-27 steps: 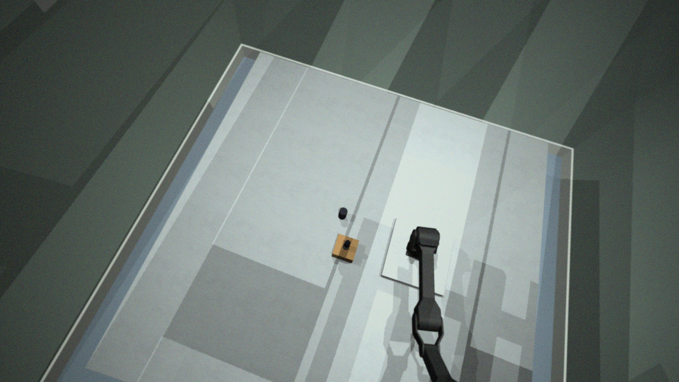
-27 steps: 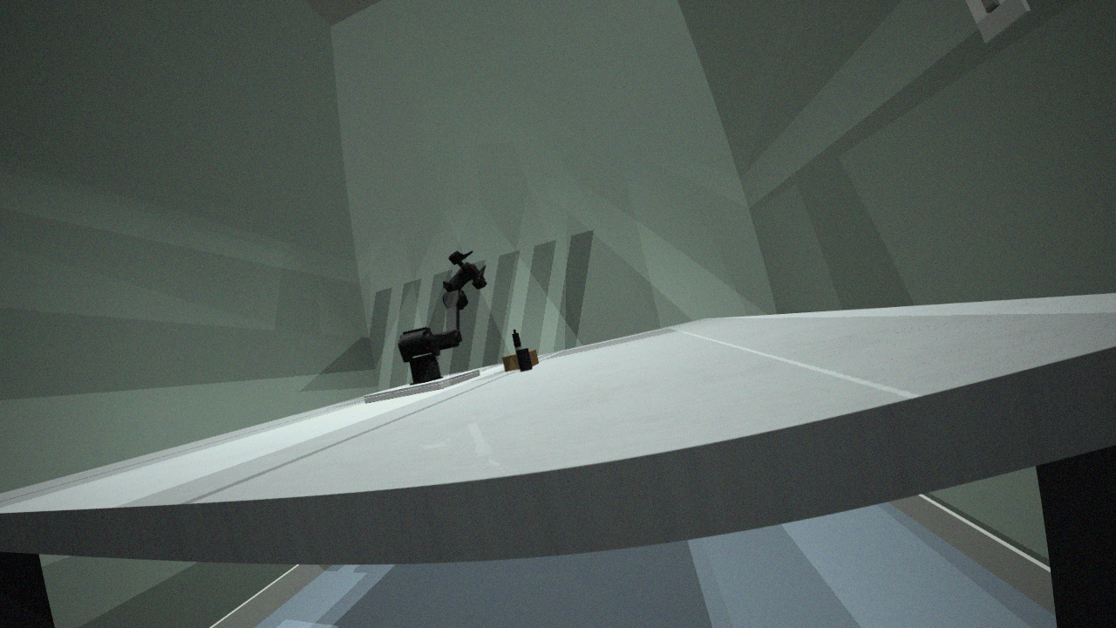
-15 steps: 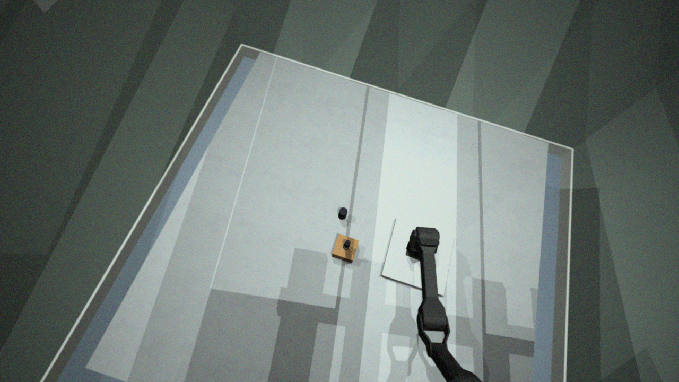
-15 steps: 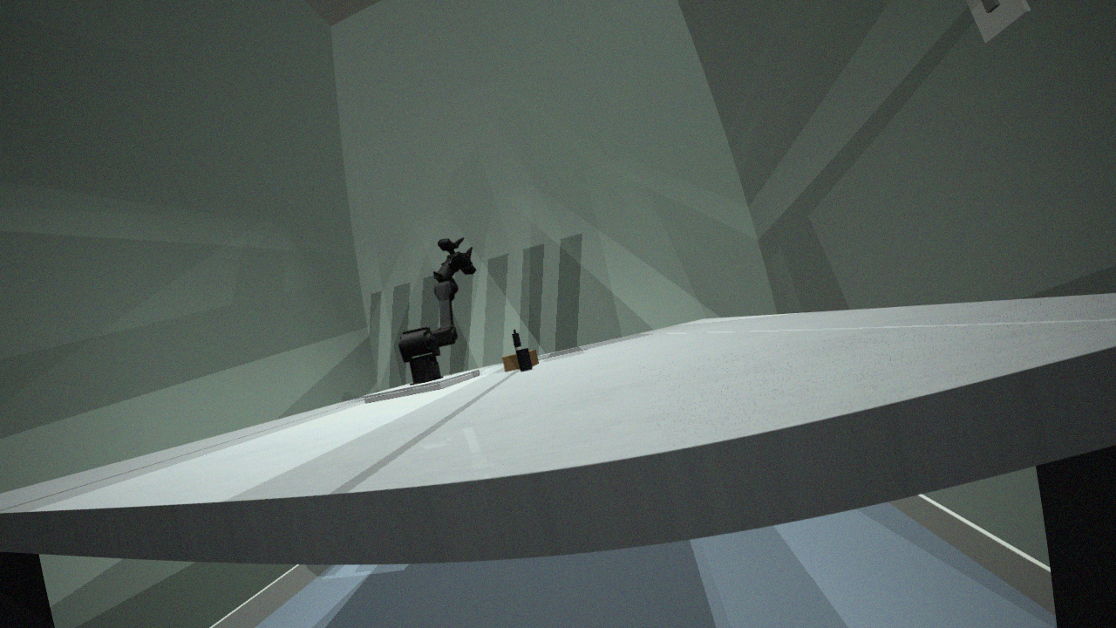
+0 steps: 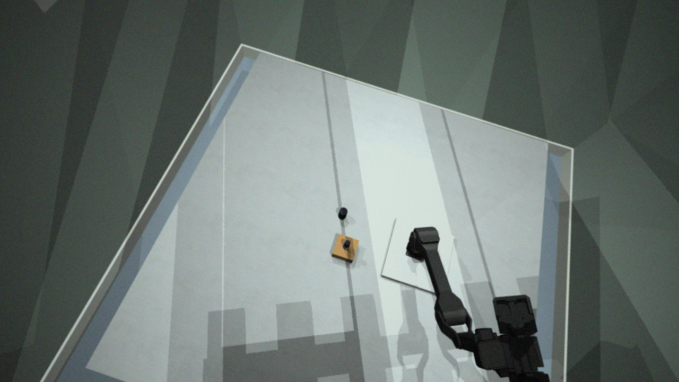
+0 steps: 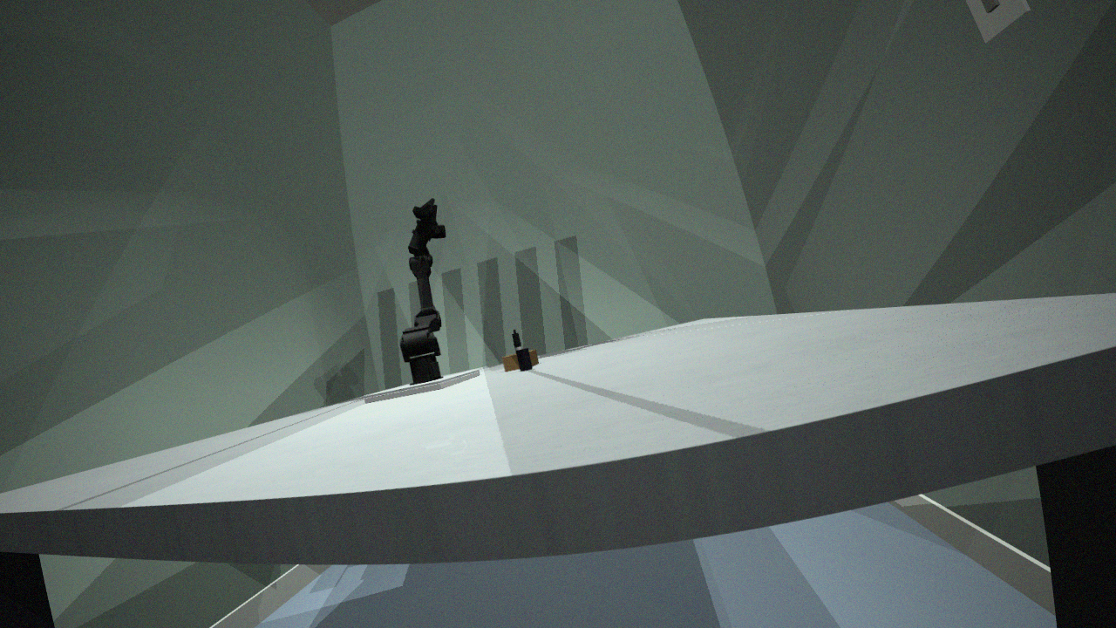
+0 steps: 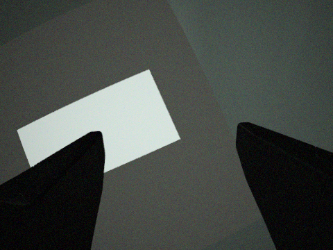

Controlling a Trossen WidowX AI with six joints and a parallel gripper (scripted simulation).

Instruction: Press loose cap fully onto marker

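Right now my gripper tip is 36 cm short of the dark cap, 35 cm to the left of it and 63 cm above it.
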